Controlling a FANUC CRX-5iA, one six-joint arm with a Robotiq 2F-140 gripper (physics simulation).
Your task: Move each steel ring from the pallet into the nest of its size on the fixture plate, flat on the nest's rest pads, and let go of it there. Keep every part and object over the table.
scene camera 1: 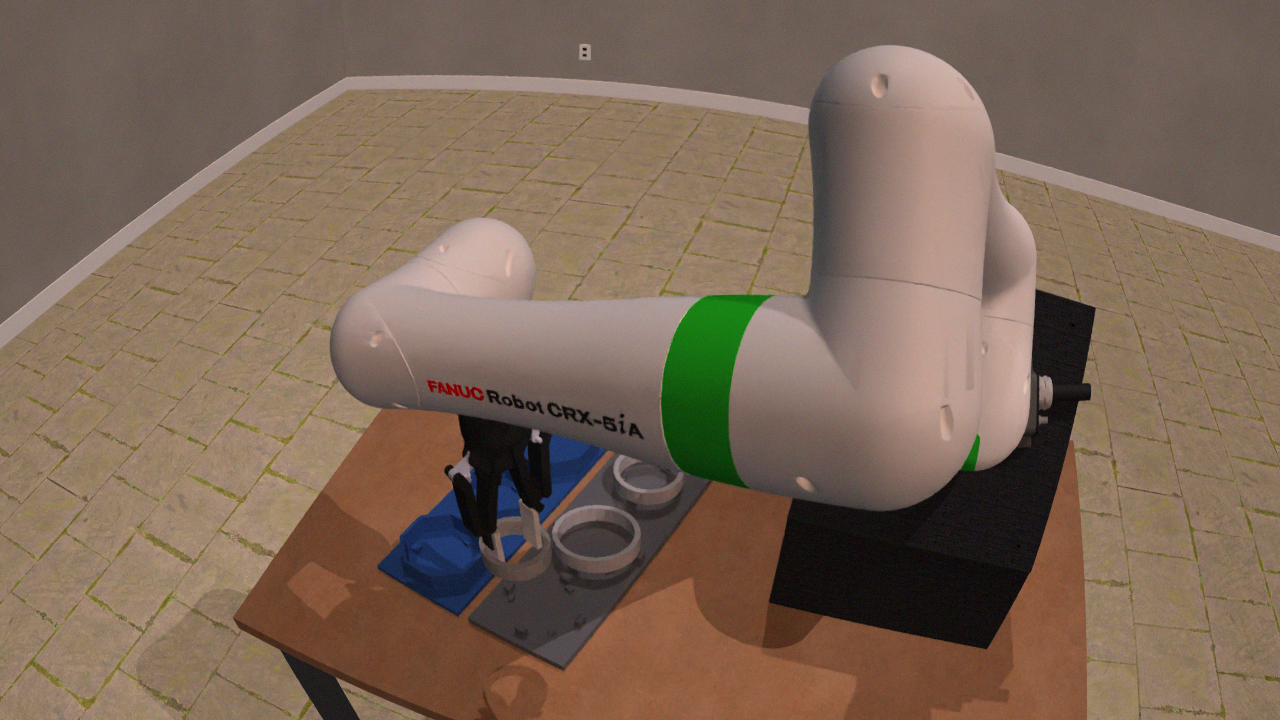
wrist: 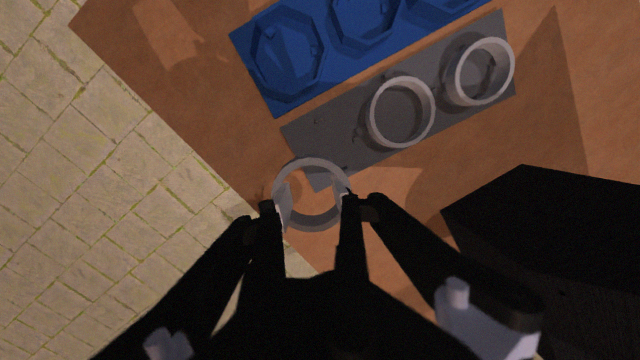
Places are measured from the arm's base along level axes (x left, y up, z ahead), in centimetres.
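Pixels of known places: gripper, fingertip midpoint: (scene camera 1: 515, 552) (wrist: 311, 189).
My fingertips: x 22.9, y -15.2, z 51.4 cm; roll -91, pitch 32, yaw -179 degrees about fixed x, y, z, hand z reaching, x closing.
Behind a point stands the place of what it marks.
My gripper (scene camera 1: 516, 544) {x 22.9, y -15.2, z 51.4 cm} (wrist: 311, 189) {x 22.9, y -15.2, z 51.4 cm} has both fingers inside the small steel ring (scene camera 1: 516, 569) {x 26.9, y -13.2, z 49.6 cm} (wrist: 311, 162) {x 20.4, y -13.0, z 54.1 cm}, spread against its inner wall, and holds it in the air, roughly level. In the wrist view the ring overlaps the near end of the grey fixture plate (scene camera 1: 554, 640) {x 23.0, y -33.3, z 47.8 cm} (wrist: 325, 135) {x 17.1, y -33.3, z 53.4 cm}. A large steel ring (scene camera 1: 597, 565) {x 9.9, y -30.0, z 45.2 cm} (wrist: 372, 112) {x 8.1, y -29.6, z 51.0 cm} sits on the plate's middle, and another steel ring (scene camera 1: 648, 492) {x -5.8, y -29.4, z 41.8 cm} (wrist: 510, 65) {x -14.9, y -29.5, z 40.9 cm} at its far end. Small pads show at the plate's near end. The blue pallet (scene camera 1: 447, 601) {x 21.0, y -33.7, z 64.9 cm} (wrist: 277, 107) {x 20.6, y -33.7, z 63.8 cm} has octagonal pockets; its near and middle ones look empty. The arm hides part of it.
The black base block (scene camera 1: 895, 573) {x 10.4, y -21.8, z 3.9 cm} (wrist: 540, 220) {x -0.6, y -20.7, z 19.3 cm} stands to the right on the wooden table (scene camera 1: 698, 617) {x 12.7, y -34.5, z 29.9 cm} (wrist: 200, 100) {x 31.1, y -34.5, z 74.9 cm}. The pallet lies close alongside the fixture plate. The table's edge is near the held ring in the wrist view.
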